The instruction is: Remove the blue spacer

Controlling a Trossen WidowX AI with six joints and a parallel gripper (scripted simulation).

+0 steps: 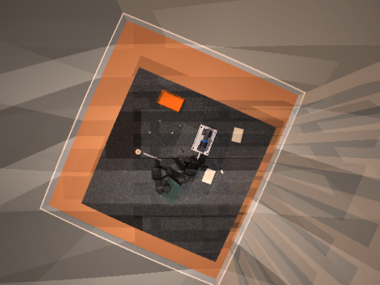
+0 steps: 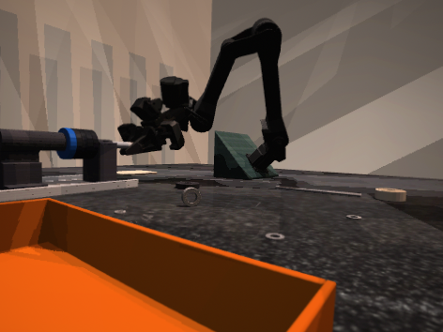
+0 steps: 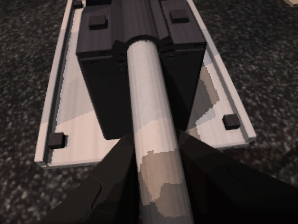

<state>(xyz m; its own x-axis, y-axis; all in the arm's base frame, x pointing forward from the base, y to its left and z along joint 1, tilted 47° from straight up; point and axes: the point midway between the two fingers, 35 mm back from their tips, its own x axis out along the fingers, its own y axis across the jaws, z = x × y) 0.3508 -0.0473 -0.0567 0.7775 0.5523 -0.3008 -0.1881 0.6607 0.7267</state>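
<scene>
My gripper tip is 12 cm short of the blue spacer, 2 cm to the right of it and 2 cm below it. The rest, counted from my gripper tip: orange tray (26 cm ahead, 44 cm to the left, 5 cm below); then grey shaft (4 cm ahead, 1 cm to the left, 2 cm above); then white disc (25 cm behind, 45 cm to the left, 5 cm below).
</scene>
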